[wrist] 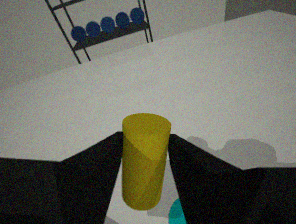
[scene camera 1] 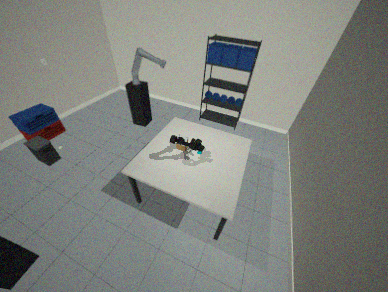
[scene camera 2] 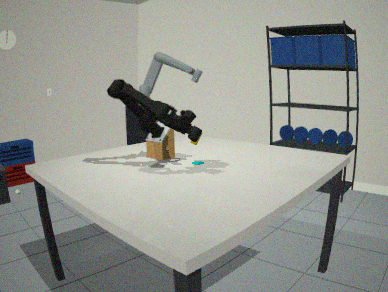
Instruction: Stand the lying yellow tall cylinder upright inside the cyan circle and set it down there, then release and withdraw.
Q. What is my gripper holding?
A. A yellow tall cylinder.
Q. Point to a yellow tall cylinder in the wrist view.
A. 146,136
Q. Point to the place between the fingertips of my gripper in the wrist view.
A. At 146,139
